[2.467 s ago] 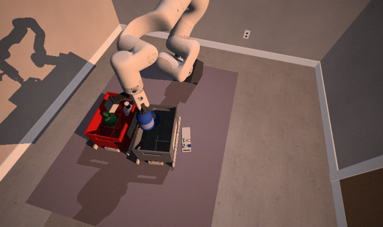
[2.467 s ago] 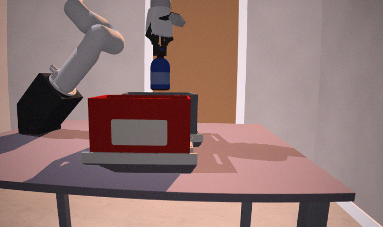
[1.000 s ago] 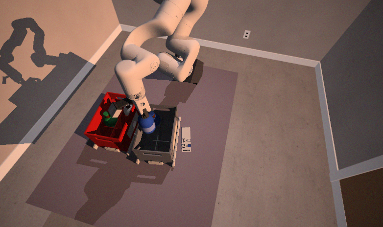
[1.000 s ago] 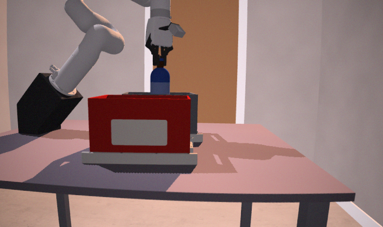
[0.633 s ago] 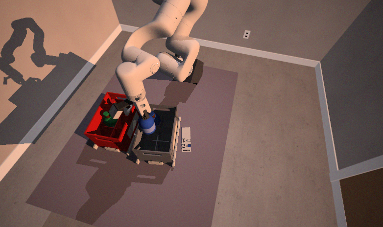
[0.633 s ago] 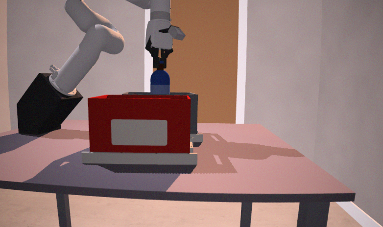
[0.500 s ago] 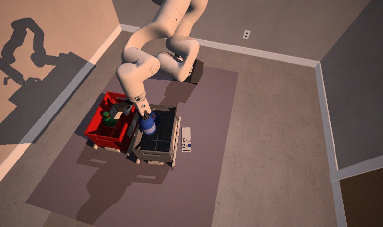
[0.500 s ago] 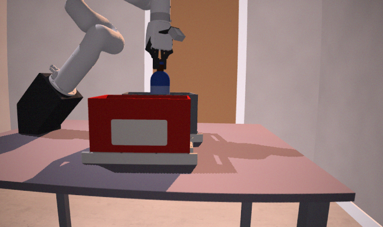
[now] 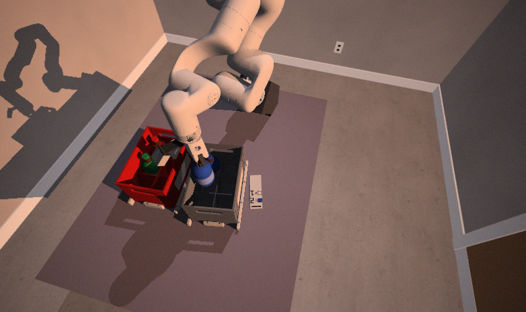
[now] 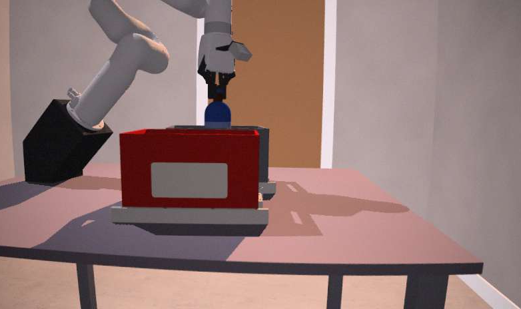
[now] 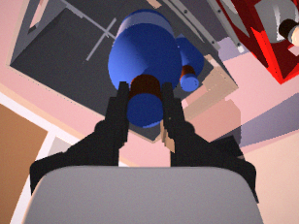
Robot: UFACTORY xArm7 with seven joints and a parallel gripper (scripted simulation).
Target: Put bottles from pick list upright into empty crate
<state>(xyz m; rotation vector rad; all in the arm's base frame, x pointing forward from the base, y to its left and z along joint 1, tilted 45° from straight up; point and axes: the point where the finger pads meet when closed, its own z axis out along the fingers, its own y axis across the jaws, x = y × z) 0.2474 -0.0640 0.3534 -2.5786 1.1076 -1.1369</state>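
The grey crate is 4 cm to the left of my hand and 19 cm below it. The rest, counted from my hand: white bottle: 14 cm behind, 15 cm to the right, 19 cm below; then red crate: 6 cm behind, 20 cm to the right, 19 cm below; then green bottle: 6 cm behind, 25 cm to the right, 19 cm below.
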